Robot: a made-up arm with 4 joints.
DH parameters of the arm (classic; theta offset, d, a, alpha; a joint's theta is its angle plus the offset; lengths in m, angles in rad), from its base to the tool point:
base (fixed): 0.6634 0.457 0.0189 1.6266
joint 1: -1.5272 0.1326 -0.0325 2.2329
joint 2: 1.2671 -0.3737 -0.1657 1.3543
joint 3: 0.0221 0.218 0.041 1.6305
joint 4: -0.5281 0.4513 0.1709 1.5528
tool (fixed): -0.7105 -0.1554 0 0
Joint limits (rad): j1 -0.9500..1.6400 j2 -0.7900..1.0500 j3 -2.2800..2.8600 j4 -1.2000..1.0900
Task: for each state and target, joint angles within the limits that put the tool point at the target. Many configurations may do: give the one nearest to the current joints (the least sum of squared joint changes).
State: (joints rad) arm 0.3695 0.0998 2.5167 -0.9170
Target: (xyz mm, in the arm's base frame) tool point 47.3 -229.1 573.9
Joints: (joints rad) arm 0.6092 0.9269 2.0429 -1.2000
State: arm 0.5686 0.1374 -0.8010 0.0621
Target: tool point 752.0 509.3 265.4
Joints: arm 0.1110 0.2825 -1.3877 0.2950
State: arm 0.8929 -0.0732 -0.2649 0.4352
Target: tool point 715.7 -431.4 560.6
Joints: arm 1.0947 0.5874 0.4571 0.0921
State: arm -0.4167 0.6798 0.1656 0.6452
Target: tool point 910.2 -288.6 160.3
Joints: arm 0.1526 1.0023 -0.2272 0.5673
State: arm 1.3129 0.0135 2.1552 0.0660
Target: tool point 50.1 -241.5 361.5
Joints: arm 0.8042 0.7142 1.9149 -0.3937
